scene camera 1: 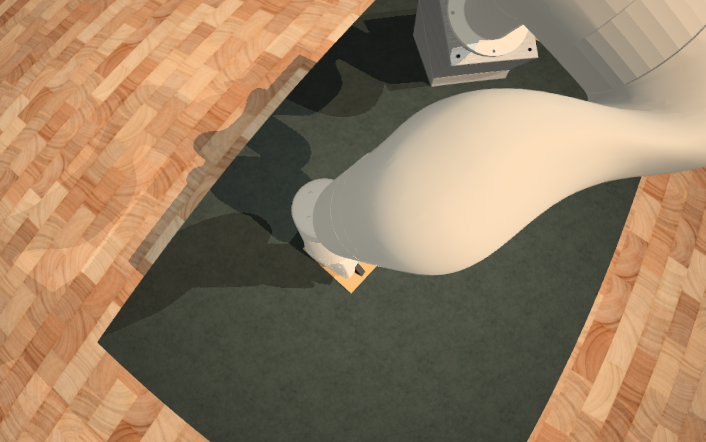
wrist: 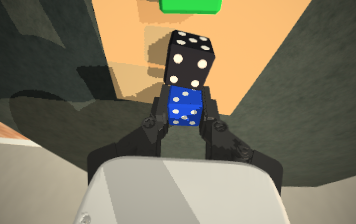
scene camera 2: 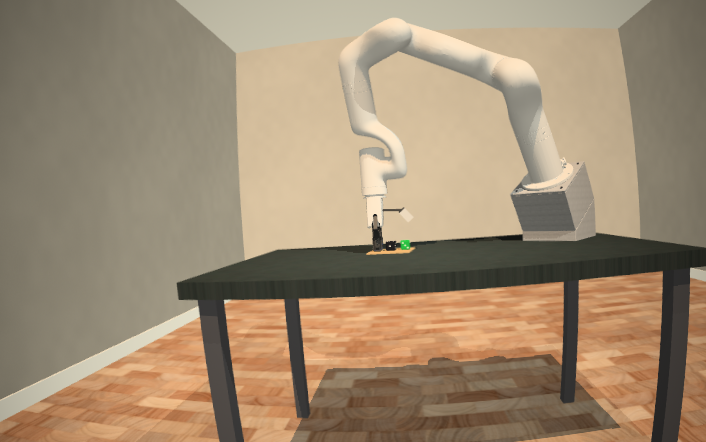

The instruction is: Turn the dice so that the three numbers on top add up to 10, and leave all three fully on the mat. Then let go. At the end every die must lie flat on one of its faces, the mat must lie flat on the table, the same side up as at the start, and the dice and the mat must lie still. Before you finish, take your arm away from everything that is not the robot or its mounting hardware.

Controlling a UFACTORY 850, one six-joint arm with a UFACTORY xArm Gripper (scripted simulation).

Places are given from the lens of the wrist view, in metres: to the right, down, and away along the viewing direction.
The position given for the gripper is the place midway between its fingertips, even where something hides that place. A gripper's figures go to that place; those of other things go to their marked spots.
gripper [wrist: 185, 95]: 0.01, -0.02, 0.13
black die [wrist: 190, 57]: 0.01, -0.03, 0.08
blue die [wrist: 184, 105]: 0.01, -0.01, 0.11
orange mat [wrist: 135, 46]: -0.04, -0.05, 0.10
The marked spots on the black die and the orange mat are 0.05 m apart.
